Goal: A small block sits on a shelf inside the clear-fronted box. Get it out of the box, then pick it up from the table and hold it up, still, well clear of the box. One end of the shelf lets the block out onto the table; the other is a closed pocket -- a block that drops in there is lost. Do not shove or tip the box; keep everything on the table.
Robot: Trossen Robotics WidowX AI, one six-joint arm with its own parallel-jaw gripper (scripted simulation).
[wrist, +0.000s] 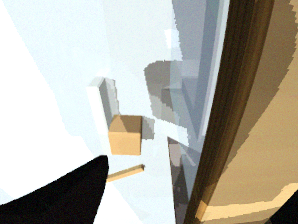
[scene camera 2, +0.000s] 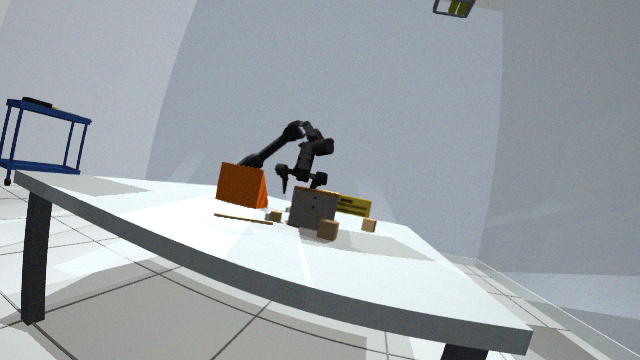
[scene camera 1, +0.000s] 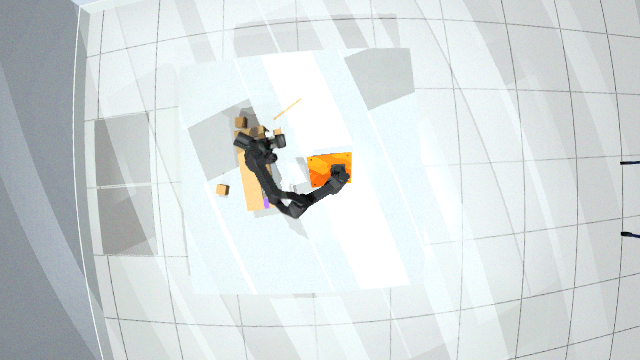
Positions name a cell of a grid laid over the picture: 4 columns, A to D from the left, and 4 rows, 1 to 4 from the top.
Labels:
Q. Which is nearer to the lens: the cube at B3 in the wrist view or the long tan-topped box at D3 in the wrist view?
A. The long tan-topped box.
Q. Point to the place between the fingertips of the gripper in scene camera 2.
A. B3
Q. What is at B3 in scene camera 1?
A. A long tan-topped box.

